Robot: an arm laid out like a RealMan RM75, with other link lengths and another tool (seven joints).
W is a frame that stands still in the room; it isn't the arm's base.
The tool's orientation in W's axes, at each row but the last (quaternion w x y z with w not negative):
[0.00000, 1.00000, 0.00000, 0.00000]
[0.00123, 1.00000, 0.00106, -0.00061]
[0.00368, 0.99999, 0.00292, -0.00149]
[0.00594, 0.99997, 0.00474, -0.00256]
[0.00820, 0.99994, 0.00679, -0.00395]
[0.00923, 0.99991, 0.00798, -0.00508]
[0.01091, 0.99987, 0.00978, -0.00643]
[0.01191, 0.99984, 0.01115, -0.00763]
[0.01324, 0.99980, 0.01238, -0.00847]
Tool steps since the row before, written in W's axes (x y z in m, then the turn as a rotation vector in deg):
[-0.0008, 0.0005, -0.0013, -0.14, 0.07, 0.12]
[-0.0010, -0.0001, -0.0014, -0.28, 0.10, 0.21]
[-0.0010, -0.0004, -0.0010, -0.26, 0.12, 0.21]
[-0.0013, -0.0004, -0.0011, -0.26, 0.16, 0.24]
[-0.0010, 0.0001, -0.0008, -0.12, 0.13, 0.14]
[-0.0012, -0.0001, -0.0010, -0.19, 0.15, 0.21]
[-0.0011, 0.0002, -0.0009, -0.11, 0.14, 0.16]
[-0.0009, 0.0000, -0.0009, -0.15, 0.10, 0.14]
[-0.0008, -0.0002, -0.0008, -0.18, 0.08, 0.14]
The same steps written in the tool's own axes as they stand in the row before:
[-0.0008, -0.0005, 0.0013, -0.14, -0.07, -0.12]
[-0.0010, 0.0001, 0.0014, -0.28, -0.10, -0.21]
[-0.0010, 0.0004, 0.0010, -0.26, -0.12, -0.21]
[-0.0013, 0.0004, 0.0011, -0.26, -0.16, -0.24]
[-0.0010, -0.0001, 0.0008, -0.12, -0.13, -0.14]
[-0.0012, 0.0001, 0.0010, -0.19, -0.15, -0.21]
[-0.0011, -0.0002, 0.0009, -0.11, -0.14, -0.16]
[-0.0009, 0.0000, 0.0009, -0.15, -0.10, -0.14]
[-0.0008, 0.0002, 0.0008, -0.18, -0.08, -0.14]

